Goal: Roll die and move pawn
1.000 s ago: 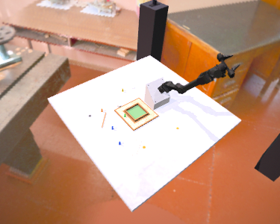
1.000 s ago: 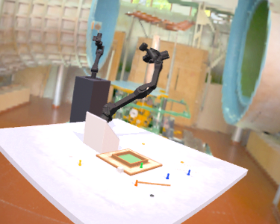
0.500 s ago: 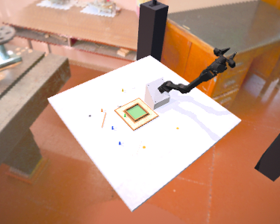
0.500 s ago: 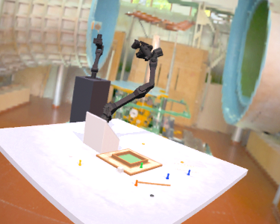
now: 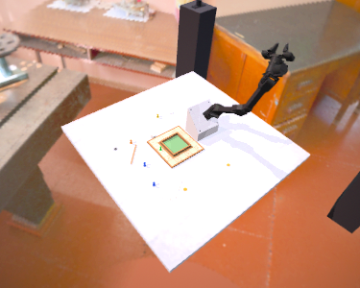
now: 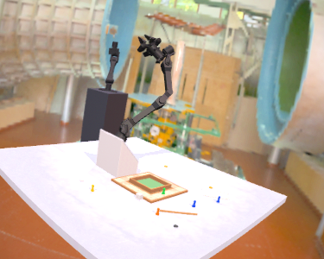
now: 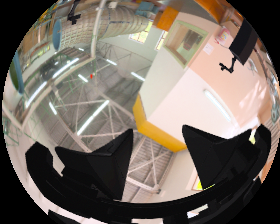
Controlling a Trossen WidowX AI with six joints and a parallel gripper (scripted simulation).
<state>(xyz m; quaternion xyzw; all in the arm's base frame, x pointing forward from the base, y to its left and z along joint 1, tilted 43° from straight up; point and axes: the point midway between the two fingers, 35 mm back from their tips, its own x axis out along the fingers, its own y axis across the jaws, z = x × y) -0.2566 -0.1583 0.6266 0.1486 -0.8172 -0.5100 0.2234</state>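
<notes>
Right now my gripper tip is 53 cm short of the white die, 50 cm to the left of it and 76 cm above it. The rest, counted from my gripper tip: green tray 47 cm ahead, 33 cm to the right, 76 cm below; green pawn 58 cm ahead, 37 cm to the right, 74 cm below; yellow pawn 36 cm ahead, 64 cm to the right, 76 cm below.
</notes>
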